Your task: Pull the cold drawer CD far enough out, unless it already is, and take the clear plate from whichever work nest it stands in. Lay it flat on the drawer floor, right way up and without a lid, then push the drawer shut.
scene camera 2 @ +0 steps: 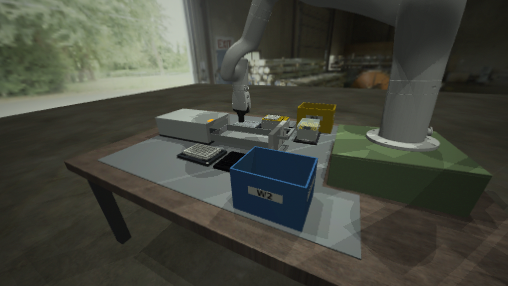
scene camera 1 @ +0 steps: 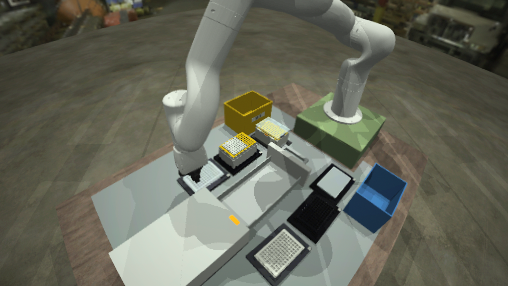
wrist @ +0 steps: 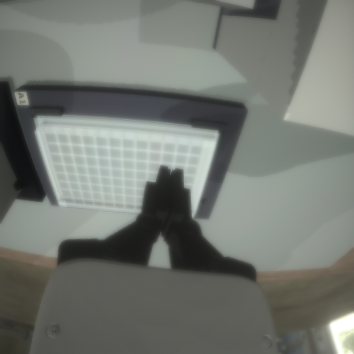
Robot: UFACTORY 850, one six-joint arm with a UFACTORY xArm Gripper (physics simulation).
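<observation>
The clear plate (scene camera 1: 209,175) (scene camera 2: 248,124) (wrist: 115,165) lies flat in the dark work nest (scene camera 1: 186,188) (wrist: 145,102) labelled A1 in the wrist view. My gripper (scene camera 1: 196,179) (scene camera 2: 242,121) (wrist: 166,180) is shut and empty, with its fingertips over the plate near one end; whether they touch it is hard to tell. The cold drawer (scene camera 1: 260,190) (scene camera 2: 242,138) is pulled out of its white housing (scene camera 1: 175,235) (scene camera 2: 185,122), and its floor is bare. Its front panel (scene camera 1: 287,159) (scene camera 2: 276,134) and bar handle (scene camera 1: 298,154) face the robot base.
Beside the nest stand a yellow-and-white tip box (scene camera 1: 237,146) (scene camera 2: 275,119), a second covered box (scene camera 1: 272,130) (scene camera 2: 308,129) and a yellow bin (scene camera 1: 240,117) (scene camera 2: 320,120). Across the drawer are a pale plate (scene camera 1: 282,251) (scene camera 2: 202,151), a black plate (scene camera 1: 314,215), a white plate (scene camera 1: 335,181) and a blue bin (scene camera 1: 367,212) (scene camera 2: 265,205).
</observation>
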